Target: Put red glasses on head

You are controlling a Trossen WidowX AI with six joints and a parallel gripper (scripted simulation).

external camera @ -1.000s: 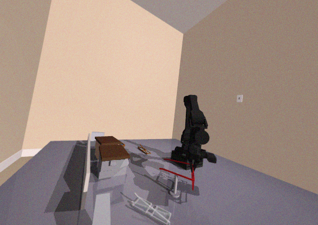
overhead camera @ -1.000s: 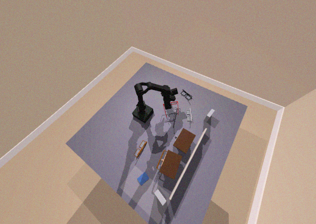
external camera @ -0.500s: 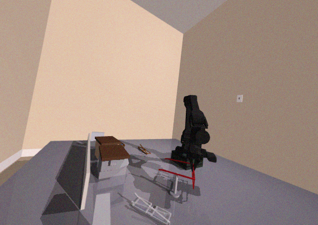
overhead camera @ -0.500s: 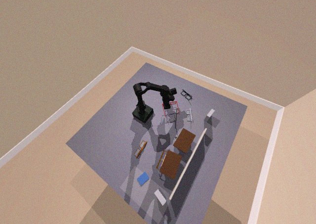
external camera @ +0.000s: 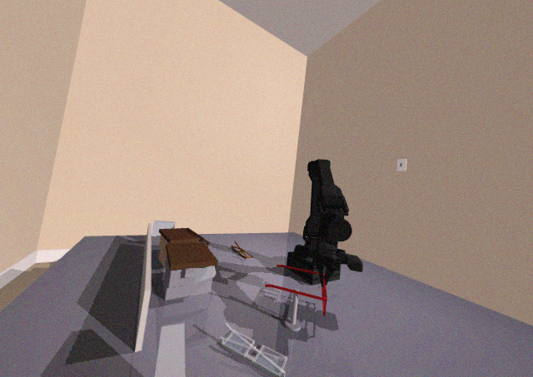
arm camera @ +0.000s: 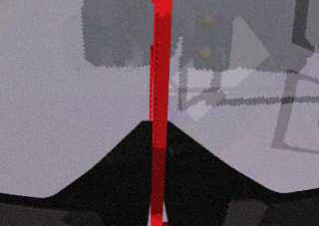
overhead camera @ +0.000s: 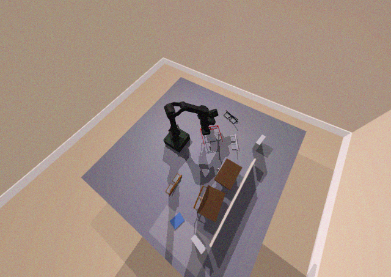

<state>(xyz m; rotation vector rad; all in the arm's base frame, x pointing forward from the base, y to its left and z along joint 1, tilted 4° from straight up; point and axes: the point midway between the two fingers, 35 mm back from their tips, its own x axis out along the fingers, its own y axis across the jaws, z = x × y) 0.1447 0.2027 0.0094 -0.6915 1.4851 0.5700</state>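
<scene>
Right now my gripper tip is 12 cm short of the white post, 3 cm to the right of it and 4 cm above it. Round my gripper tip: blue tag: 23 cm ahead, 64 cm to the right, 6 cm below; then long low white wall: 46 cm ahead, 31 cm to the right, 1 cm below.
</scene>
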